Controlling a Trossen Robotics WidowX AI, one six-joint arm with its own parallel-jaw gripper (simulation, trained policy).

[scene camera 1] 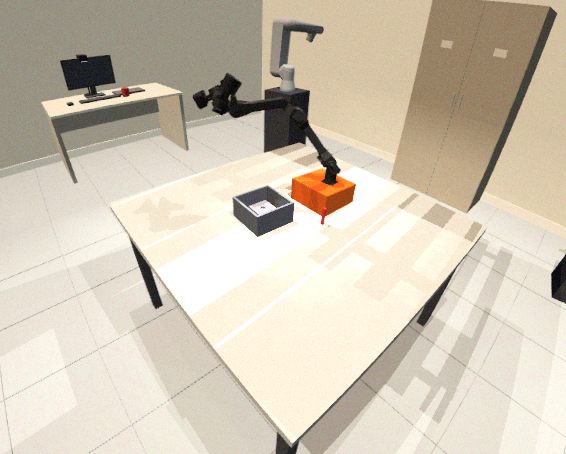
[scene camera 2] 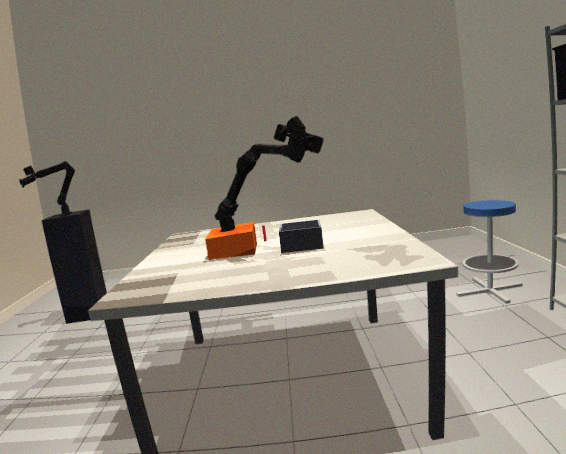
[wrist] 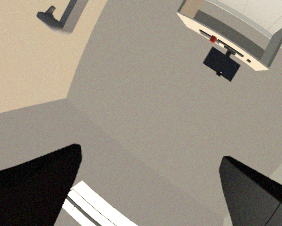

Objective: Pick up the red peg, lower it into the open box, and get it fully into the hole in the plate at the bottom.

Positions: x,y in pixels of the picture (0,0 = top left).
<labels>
A grey box shows in scene camera 1 (283,214) and in scene camera 2 (304,235); in the wrist view it is out of frame.
</labels>
